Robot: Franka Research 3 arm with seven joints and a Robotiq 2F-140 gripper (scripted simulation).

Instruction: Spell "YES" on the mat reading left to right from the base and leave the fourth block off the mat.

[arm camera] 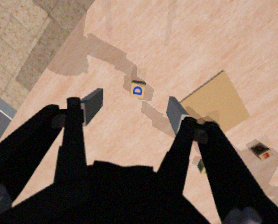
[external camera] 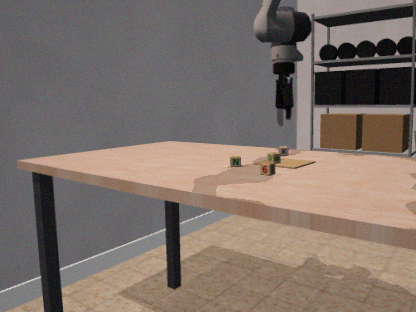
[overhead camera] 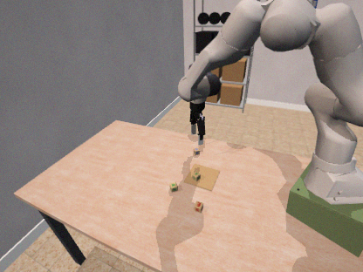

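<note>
My hand is 11 cm above the S block. From my hand the other things lie so: green N block: 4 cm ahead, 29 cm to the left, 11 cm below; Y block: 4 cm behind, 20 cm to the left, 10 cm below; tan mat: 7 cm behind, 17 cm to the left, 12 cm below.
</note>
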